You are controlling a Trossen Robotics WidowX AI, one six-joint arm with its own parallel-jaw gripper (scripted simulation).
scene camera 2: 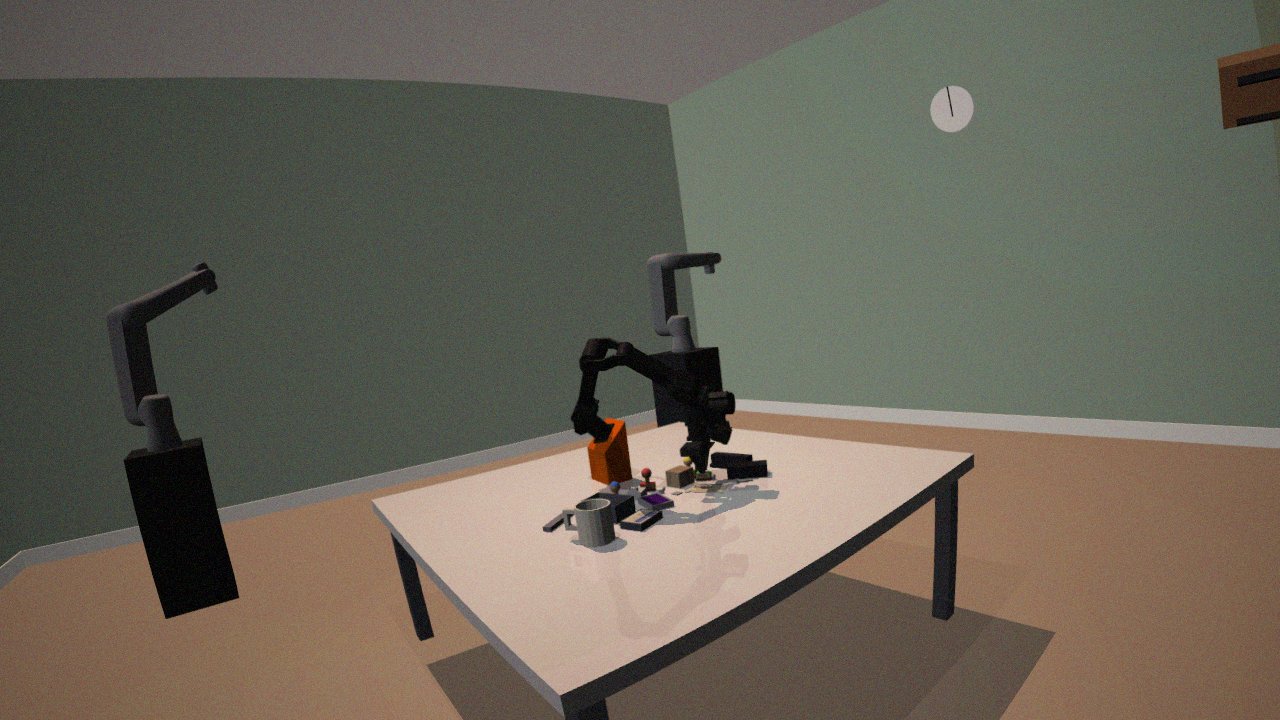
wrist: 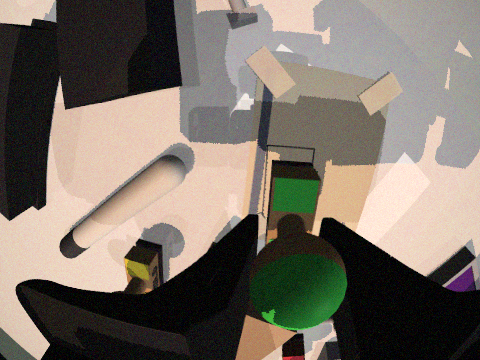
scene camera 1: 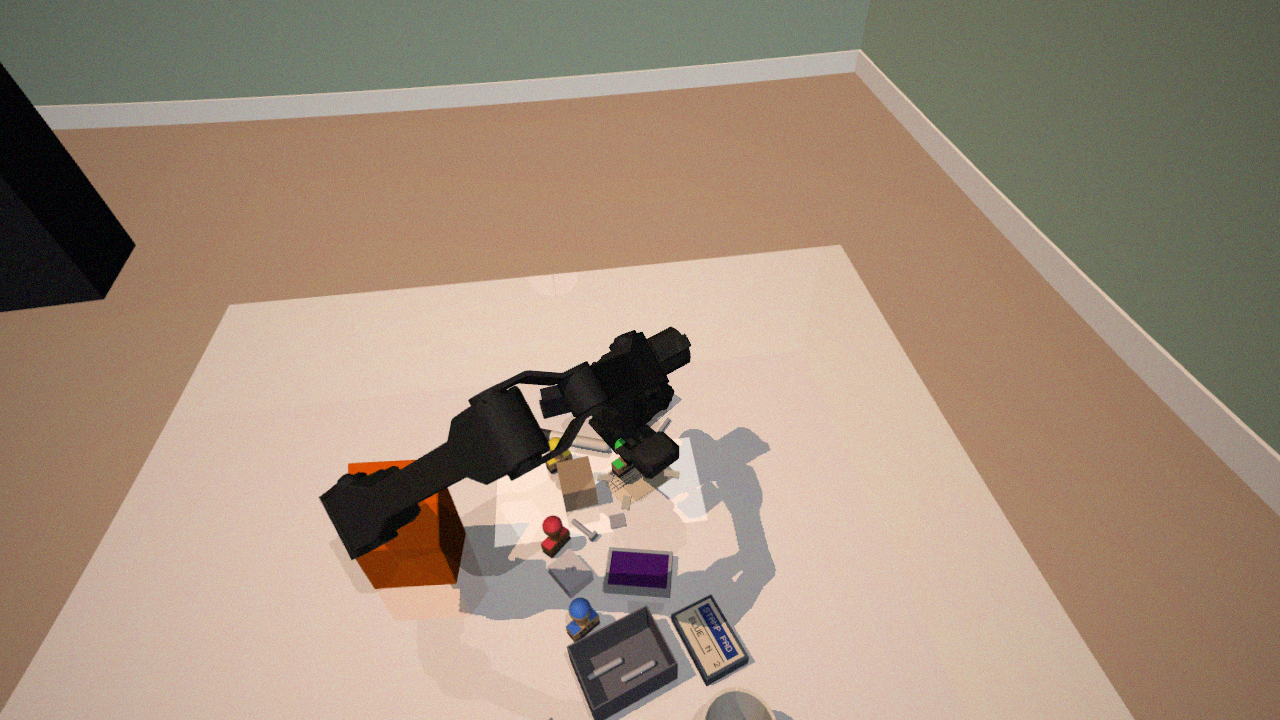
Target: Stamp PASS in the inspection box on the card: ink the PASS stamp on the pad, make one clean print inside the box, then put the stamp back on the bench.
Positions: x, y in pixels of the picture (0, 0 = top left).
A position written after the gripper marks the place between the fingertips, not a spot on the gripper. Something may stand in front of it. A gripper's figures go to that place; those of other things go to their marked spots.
Scene:
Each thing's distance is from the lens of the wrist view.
gripper (wrist: 289, 226): 10 cm
green-knobbed stamp (wrist: 297, 281): 6 cm
yellow-knobbed stamp (wrist: 144, 264): 16 cm
tan card (wrist: 336, 121): 13 cm
The marked spots on the green-knobbed stamp and the tan card are 9 cm apart.

